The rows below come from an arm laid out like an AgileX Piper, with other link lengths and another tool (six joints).
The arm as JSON. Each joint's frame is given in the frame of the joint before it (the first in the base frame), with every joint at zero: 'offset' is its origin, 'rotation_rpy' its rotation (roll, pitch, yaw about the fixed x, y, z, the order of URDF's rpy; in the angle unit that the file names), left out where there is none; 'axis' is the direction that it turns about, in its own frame. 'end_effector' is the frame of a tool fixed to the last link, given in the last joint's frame.
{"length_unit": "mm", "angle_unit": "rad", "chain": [
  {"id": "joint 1", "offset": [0.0, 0.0, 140.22], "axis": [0.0, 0.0, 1.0]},
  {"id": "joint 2", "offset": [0.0, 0.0, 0.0], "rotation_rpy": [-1.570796, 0.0, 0.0], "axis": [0.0, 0.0, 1.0]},
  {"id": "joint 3", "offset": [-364.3, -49.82, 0.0], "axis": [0.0, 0.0, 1.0]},
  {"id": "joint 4", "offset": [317.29, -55.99, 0.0], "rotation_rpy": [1.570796, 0.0, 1.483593], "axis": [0.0, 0.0, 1.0]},
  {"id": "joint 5", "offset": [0.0, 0.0, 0.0], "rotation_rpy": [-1.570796, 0.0, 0.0], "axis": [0.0, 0.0, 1.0]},
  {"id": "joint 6", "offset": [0.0, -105.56, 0.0], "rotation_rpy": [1.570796, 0.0, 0.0], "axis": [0.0, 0.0, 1.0]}
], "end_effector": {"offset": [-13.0, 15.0, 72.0], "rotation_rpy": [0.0, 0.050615, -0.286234]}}
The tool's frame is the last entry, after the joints.
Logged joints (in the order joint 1, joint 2, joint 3, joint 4, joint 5, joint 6), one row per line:
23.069, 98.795, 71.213, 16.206, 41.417, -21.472
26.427, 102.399, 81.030, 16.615, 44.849, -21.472
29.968, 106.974, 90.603, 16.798, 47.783, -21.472
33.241, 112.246, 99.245, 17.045, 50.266, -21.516
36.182, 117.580, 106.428, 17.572, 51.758, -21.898
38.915, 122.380, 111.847, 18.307, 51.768, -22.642
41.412, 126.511, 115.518, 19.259, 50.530, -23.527
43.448, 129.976, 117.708, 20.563, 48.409, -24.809
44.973, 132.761, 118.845, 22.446, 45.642, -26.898
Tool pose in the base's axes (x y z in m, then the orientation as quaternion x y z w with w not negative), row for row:
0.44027, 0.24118, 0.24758, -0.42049, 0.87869, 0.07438, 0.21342
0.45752, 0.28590, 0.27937, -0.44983, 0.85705, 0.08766, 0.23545
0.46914, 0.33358, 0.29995, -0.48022, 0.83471, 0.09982, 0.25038
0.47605, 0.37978, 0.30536, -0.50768, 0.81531, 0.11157, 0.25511
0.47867, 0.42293, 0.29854, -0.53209, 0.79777, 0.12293, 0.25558
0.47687, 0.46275, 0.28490, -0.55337, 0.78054, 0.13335, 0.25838
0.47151, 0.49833, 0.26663, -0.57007, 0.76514, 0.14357, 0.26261
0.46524, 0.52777, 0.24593, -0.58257, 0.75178, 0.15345, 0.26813
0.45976, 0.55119, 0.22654, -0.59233, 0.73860, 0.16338, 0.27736
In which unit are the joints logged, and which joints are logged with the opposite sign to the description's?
The joints are logged in degrees. Opposite sign: joint 3.
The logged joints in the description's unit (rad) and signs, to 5 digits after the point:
0.40263, 1.72430, -1.24290, 0.28285, 0.72286, -0.37476
0.46124, 1.78720, -1.41424, 0.28999, 0.78276, -0.37476
0.52304, 1.86705, -1.58132, 0.29318, 0.83397, -0.37476
0.58016, 1.95906, -1.73215, 0.29749, 0.87731, -0.37553
0.63150, 2.05216, -1.85752, 0.30669, 0.90335, -0.38219
0.67919, 2.13593, -1.95210, 0.31952, 0.90352, -0.39518
0.72278, 2.20803, -2.01617, 0.33613, 0.88191, -0.41062
0.75831, 2.26851, -2.05439, 0.35889, 0.84490, -0.43300
0.78493, 2.31712, -2.07424, 0.39176, 0.79660, -0.46946

